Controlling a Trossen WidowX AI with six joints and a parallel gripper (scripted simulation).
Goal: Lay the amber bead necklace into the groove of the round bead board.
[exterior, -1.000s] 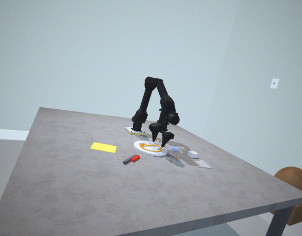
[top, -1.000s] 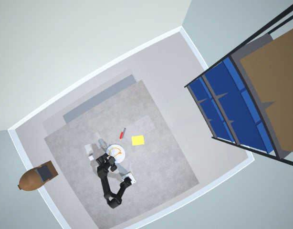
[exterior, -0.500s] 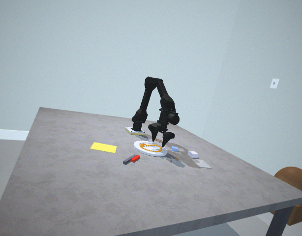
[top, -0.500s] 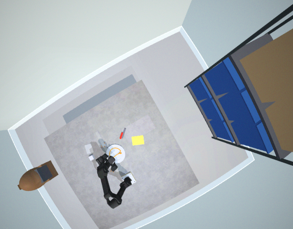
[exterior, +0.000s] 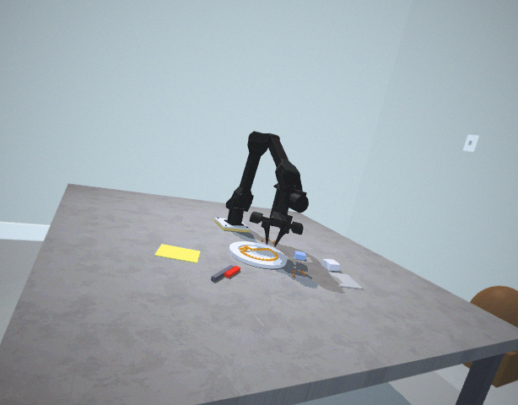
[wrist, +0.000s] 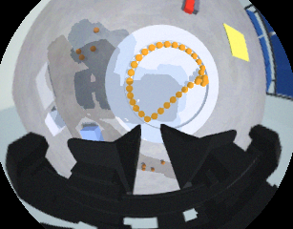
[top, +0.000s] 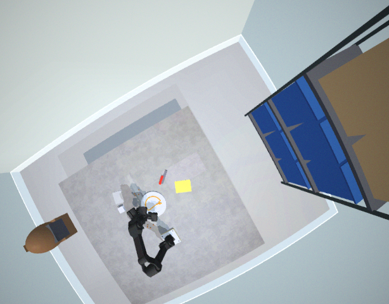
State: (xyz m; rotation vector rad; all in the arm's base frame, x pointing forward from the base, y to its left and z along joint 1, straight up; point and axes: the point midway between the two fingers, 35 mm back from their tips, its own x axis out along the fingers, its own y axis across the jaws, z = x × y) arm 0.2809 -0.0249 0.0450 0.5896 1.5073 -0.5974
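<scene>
My gripper tip is 6 cm to the left of the round white bead board, 2 cm short of it and 2 cm above it. From my gripper tip the other things lie so: white block 17 cm to the left, 15 cm ahead, 2 cm below; then blue block 10 cm to the left, 5 cm ahead, 2 cm below; then grey sheet 24 cm ahead, 13 cm to the left, 3 cm below.
</scene>
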